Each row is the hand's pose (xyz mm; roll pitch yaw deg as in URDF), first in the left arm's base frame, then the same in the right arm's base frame.
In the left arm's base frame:
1: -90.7 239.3 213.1 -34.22 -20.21 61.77
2: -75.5 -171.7 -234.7 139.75 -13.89 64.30
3: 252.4 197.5 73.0 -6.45 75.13 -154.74
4: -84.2 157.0 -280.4 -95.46 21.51 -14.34
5: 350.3 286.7 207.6 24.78 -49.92 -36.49
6: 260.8 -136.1 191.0 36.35 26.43 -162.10
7: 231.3 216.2 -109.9 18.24 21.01 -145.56
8: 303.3 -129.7 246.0 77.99 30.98 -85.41
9: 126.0 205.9 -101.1 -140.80 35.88 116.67
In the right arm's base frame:
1: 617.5 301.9 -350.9 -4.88 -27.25 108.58
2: 736.4 58.9 -895.4 167.43 -22.85 114.25
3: 737.5 557.2 -594.9 -58.21 55.35 -144.07
4: 458.1 222.8 -818.6 -74.48 43.00 56.00
5: 773.6 698.2 -474.7 30.86 -22.64 18.67
6: 1052.5 396.4 -609.4 10.38 13.20 -112.24
7: 630.1 534.2 -743.9 -10.35 15.37 -95.81
8: 1091.6 440.1 -571.5 51.86 50.80 -44.08
9: 595.5 440.8 -707.3 -133.94 8.90 178.22

